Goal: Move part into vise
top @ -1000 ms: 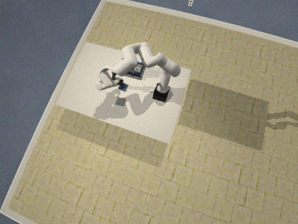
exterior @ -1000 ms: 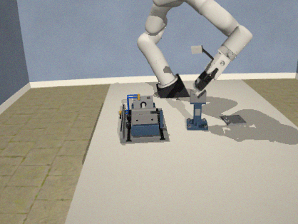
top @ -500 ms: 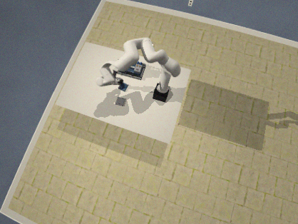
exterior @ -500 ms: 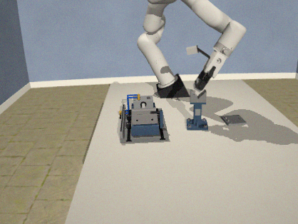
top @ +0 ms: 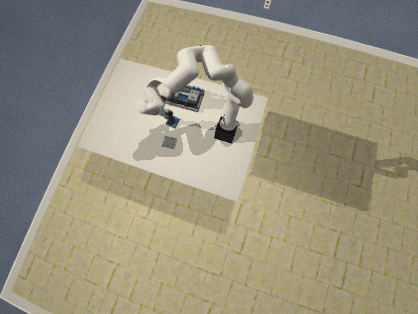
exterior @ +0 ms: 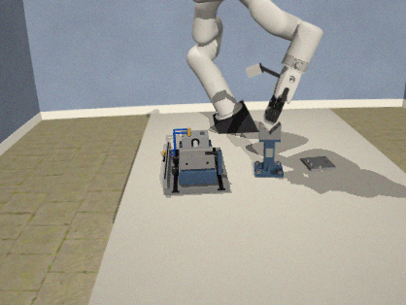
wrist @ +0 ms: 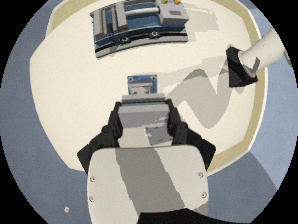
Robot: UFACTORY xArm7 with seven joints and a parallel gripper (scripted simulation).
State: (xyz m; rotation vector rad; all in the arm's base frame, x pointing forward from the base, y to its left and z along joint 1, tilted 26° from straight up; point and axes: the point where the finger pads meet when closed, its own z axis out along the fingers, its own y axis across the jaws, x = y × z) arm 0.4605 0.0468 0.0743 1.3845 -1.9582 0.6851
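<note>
My hand is 10 mm to the left of the part and 10 mm above it. Also, from my hand: V-block post: 10 mm to the right, 140 mm below; then air cylinder: 150 mm behind, 210 mm to the right, 120 mm below; then infeed plate: 170 mm to the left, 190 mm below.
</note>
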